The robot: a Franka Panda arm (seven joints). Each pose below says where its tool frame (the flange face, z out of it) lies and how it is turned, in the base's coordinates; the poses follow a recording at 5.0 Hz.
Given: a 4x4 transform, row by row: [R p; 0 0 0 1], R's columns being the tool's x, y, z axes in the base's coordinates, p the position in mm. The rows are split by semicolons.
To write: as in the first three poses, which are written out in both.
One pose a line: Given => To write
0.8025, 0.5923, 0.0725, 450.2; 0.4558, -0.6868, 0.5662, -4.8; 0.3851, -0.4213, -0.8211, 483.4; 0, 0, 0, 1 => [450.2, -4.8, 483.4, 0.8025, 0.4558, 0.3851, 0.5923, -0.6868, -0.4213]
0.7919, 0.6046, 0.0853, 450.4; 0.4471, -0.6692, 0.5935, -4.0; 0.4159, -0.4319, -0.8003, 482.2; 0, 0, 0, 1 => [450.4, -4.0, 482.2, 0.7919, 0.4471, 0.4159, 0.6046, -0.6692, -0.4319]
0.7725, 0.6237, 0.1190, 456.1; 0.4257, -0.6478, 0.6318, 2.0; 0.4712, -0.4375, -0.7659, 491.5; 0, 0, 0, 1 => [456.1, 2.0, 491.5, 0.7725, 0.4257, 0.4712, 0.6237, -0.6478, -0.4375]
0.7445, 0.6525, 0.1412, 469.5; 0.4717, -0.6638, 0.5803, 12.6; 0.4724, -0.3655, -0.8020, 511.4; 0, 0, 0, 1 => [469.5, 12.6, 511.4, 0.7445, 0.4717, 0.4724, 0.6525, -0.6638, -0.3655]
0.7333, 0.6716, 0.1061, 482.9; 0.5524, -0.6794, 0.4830, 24.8; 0.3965, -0.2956, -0.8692, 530.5; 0, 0, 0, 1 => [482.9, 24.8, 530.5, 0.7333, 0.5524, 0.3965, 0.6716, -0.6794, -0.2956]
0.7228, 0.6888, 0.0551, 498.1; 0.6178, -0.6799, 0.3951, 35.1; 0.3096, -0.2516, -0.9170, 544.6; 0, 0, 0, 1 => [498.1, 35.1, 544.6, 0.7228, 0.6178, 0.3096, 0.6888, -0.6799, -0.2516]
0.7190, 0.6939, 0.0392, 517.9; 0.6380, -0.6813, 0.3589, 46.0; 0.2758, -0.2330, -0.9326, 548.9; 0, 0, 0, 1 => [517.9, 46.0, 548.9, 0.7190, 0.6380, 0.2758, 0.6939, -0.6813, -0.2330]
